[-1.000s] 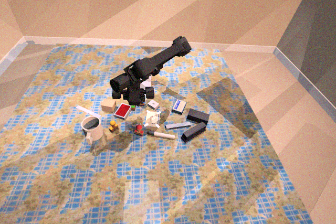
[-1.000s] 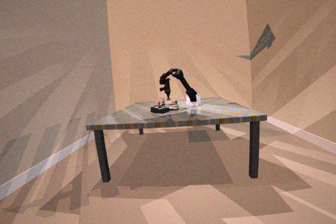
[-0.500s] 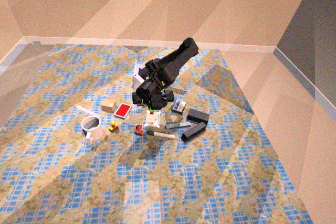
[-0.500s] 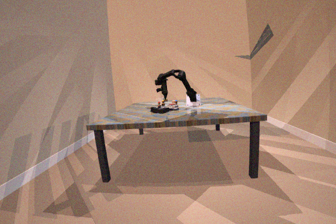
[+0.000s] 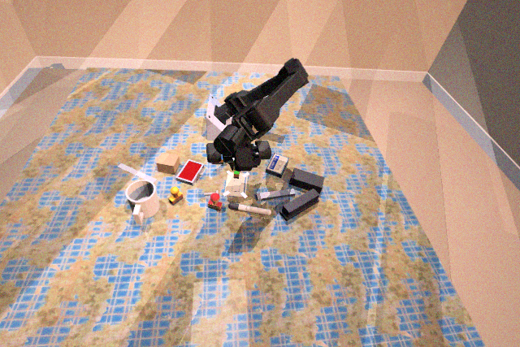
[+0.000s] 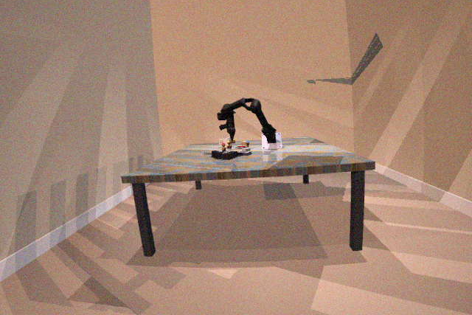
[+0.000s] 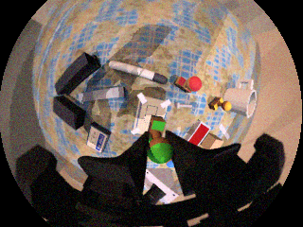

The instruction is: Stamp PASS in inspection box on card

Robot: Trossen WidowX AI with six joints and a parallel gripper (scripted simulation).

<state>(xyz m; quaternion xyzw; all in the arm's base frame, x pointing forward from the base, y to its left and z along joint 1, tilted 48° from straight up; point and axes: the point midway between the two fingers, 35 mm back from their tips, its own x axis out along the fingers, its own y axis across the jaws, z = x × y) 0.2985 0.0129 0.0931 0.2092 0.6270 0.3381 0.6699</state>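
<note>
The white card lies 9 cm below my gripper tip and 1 cm behind it. From my gripper tip the other things lie so: red-knobbed stamp (8 cm ahead, 7 cm below, 6 cm to the right); marker (9 cm ahead, 8 cm below, 3 cm to the left); green-knobbed stamp (right at my gripper tip).
</note>
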